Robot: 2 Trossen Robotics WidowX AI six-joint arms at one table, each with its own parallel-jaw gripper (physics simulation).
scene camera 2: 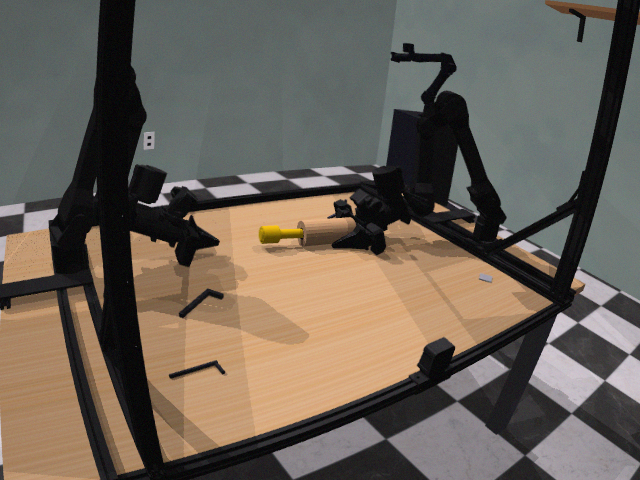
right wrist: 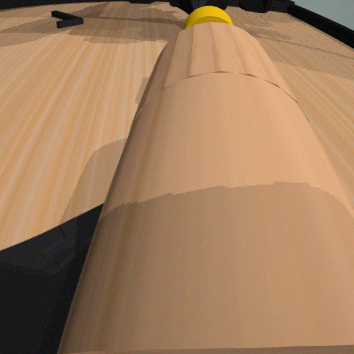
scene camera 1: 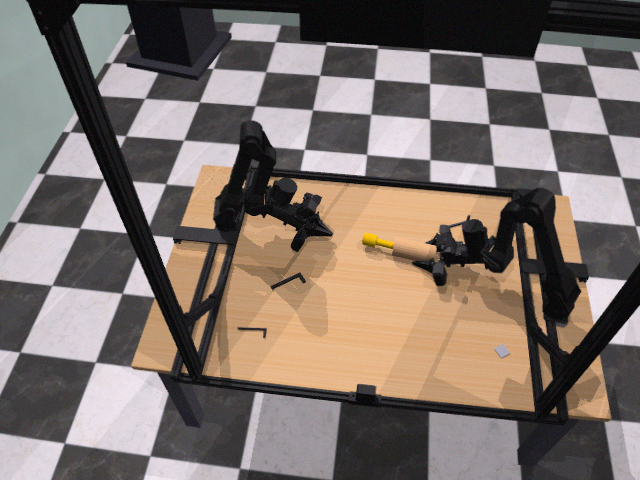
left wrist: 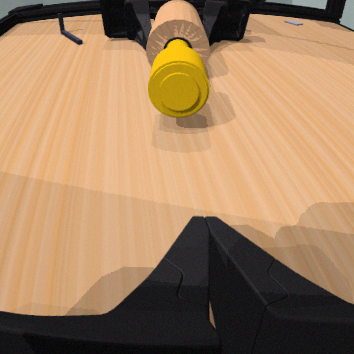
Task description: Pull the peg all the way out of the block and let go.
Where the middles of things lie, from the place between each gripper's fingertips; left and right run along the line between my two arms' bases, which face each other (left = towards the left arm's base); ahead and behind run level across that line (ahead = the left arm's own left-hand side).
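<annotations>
The wooden cylinder block (scene camera 2: 321, 231) is 2 cm above my right hand, and the yellow peg (left wrist: 178, 86) is 9 cm to the left of my right hand and 3 cm above it.
For my left hand, the wooden cylinder block is 250 mm to the right of it and 20 mm ahead of it. The yellow peg is 150 mm to the right of my left hand, 20 mm ahead of it and 10 mm above it.
</annotations>
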